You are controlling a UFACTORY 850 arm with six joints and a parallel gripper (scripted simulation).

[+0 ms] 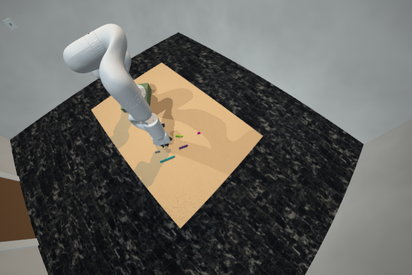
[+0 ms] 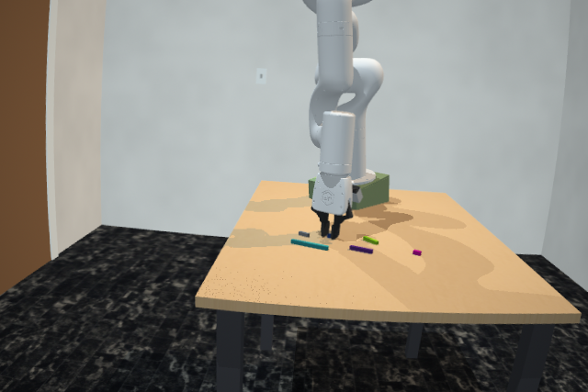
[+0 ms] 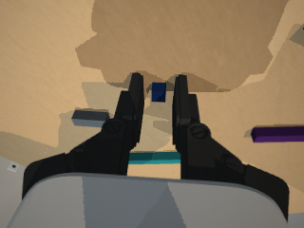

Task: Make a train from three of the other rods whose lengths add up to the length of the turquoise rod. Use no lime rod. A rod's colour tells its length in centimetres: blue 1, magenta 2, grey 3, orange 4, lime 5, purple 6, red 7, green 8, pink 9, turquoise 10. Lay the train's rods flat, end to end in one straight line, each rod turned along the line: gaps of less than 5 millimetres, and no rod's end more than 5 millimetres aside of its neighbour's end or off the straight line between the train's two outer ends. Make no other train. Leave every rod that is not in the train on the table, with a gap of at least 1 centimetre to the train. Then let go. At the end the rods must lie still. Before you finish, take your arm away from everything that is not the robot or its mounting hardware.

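Right now my hand is 20 mm above the blue rod. Round my hand: grey rod (70 mm to the right, 20 mm below); then turquoise rod (90 mm ahead, 50 mm to the right, 20 mm below); then lime rod (110 mm to the left, 20 mm below, 20 mm ahead).
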